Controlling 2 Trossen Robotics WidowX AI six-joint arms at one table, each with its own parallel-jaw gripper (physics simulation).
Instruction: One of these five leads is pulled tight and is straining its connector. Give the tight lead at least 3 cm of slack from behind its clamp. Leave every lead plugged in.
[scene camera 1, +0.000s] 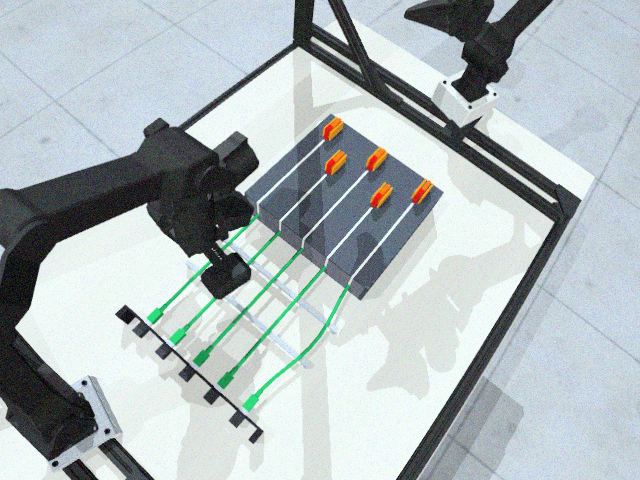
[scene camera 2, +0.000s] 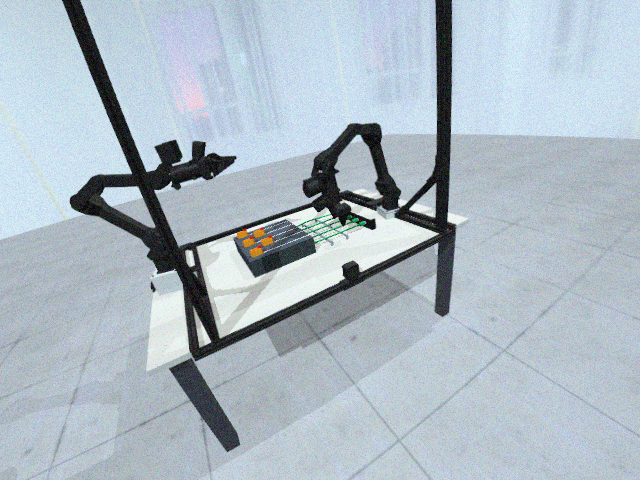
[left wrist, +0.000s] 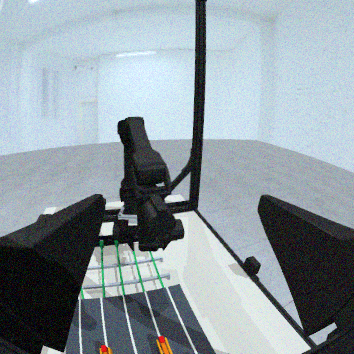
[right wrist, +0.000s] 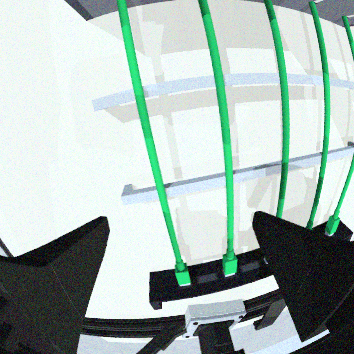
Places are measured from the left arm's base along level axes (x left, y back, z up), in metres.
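Pixels of known places: left gripper, fingertip midpoint: (scene camera 2: 235, 158) (left wrist: 184, 203); right gripper, fingertip midpoint: (scene camera 1: 202, 266) (scene camera 2: 339, 222) (right wrist: 182, 222); left arm's base, link origin: (scene camera 1: 469, 88) (scene camera 2: 167, 267); right arm's base, link origin: (scene camera 1: 70, 422) (scene camera 2: 390, 207) (left wrist: 130, 210) (right wrist: 212, 327).
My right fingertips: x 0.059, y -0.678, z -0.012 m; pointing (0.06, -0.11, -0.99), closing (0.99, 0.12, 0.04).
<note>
For each thing: its middle in the pictures, then the offset to it from my right fingertips. "spot": a spot on its surface instead.
- black strip, surface spot: (right wrist: 157, 289) (scene camera 1: 132, 310) spot: dx -0.006, dy -0.131, dz -0.036 m
- nearest lead, surface spot: (scene camera 1: 327, 324) spot: dx +0.185, dy +0.126, dz -0.038 m
Five green leads run from connectors (scene camera 1: 250, 401) (right wrist: 229, 265) on the black strip (scene camera 1: 125, 314) (right wrist: 157, 289) to the dark block (scene camera 1: 393, 240) (scene camera 2: 289, 255), then as white lines to orange-and-red clamps (scene camera 1: 381, 195) (scene camera 2: 256, 251) on top. The nearest lead (scene camera 1: 327, 324) in scene camera 1 bows; the other four look almost straight. I cannot tell which is tight. My right gripper (scene camera 1: 224, 281) (right wrist: 182, 222) is open above the leads at the picture's left, fingers apart in the right wrist view. My left gripper (scene camera 1: 429, 11) (left wrist: 184, 203) is open, high beyond the block, far from the leads.
Two pale rails (scene camera 1: 312, 310) (right wrist: 185, 82) cross under the leads between strip and block. Black frame bars (scene camera 1: 496, 170) edge the white table, with uprights at the corners. The right arm's wrist hangs over the leads and partly hides two of them in scene camera 1.
</note>
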